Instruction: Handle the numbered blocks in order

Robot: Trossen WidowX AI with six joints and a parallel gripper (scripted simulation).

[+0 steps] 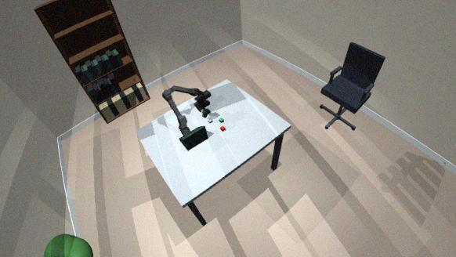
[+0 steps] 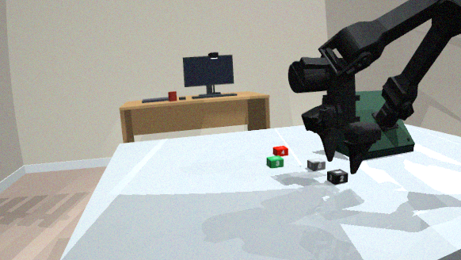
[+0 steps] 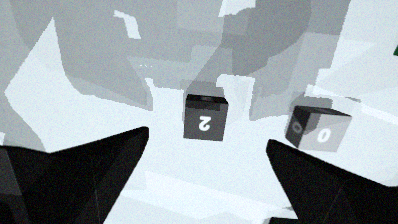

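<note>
Now: the black block marked 2 10 mm ahead of my gripper tip and 20 mm below it. Round my gripper tip: grey block marked 0: 90 mm to the right, 20 mm below; red block marked 4: 20 mm ahead, 240 mm to the right, 20 mm below; green block marked 3: 70 mm ahead, 160 mm to the right, 20 mm below.
</note>
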